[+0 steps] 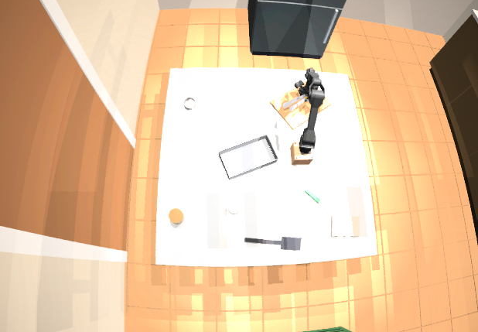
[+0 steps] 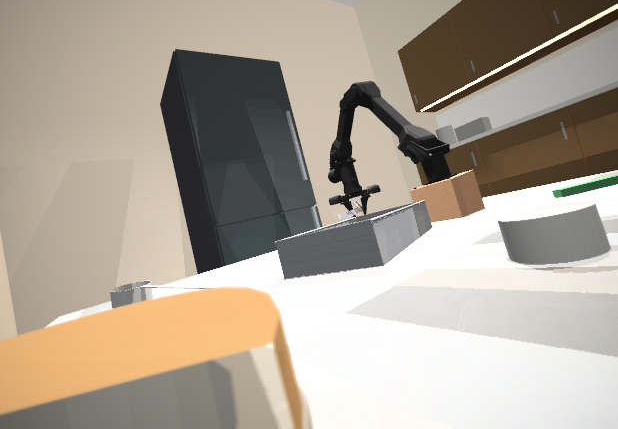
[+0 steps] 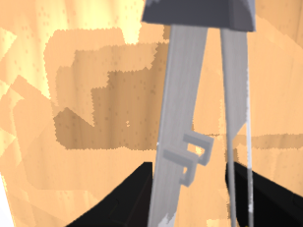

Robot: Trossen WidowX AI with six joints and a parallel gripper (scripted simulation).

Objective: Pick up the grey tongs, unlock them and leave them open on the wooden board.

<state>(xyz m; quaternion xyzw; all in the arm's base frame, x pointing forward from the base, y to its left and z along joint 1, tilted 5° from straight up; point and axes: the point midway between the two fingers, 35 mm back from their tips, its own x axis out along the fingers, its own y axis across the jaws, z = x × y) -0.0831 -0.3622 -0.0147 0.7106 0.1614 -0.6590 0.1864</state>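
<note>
The yellow lock piece is 10 mm to the left of my gripper tip and 40 mm above it. Also, from my gripper tip: roasting tin 410 mm ahead, 350 mm to the left, 20 mm below; green-handled tool 40 mm ahead, 660 mm to the left, 40 mm below; wooden board 10 mm ahead, 40 mm below.
</note>
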